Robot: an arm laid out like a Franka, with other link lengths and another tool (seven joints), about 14 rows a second.
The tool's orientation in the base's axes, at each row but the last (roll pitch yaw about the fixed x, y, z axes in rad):
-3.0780 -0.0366 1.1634
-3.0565 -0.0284 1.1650
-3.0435 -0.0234 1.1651
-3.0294 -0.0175 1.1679
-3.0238 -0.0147 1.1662
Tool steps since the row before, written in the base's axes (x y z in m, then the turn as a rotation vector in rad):
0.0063 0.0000 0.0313 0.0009 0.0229 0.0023
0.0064 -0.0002 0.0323 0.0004 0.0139 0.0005
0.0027 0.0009 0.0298 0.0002 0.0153 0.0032
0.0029 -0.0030 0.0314 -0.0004 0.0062 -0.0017
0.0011 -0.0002 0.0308 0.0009 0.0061 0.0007
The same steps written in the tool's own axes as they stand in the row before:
0.0036 0.0038 -0.0315 0.0215 -0.0083 -0.0010
0.0033 0.0032 -0.0326 0.0129 -0.0051 0.0003
0.0026 -0.0008 -0.0298 0.0142 -0.0061 -0.0023
-0.0011 0.0003 -0.0317 0.0055 -0.0026 0.0021
0.0007 -0.0025 -0.0307 0.0060 -0.0016 -0.0004

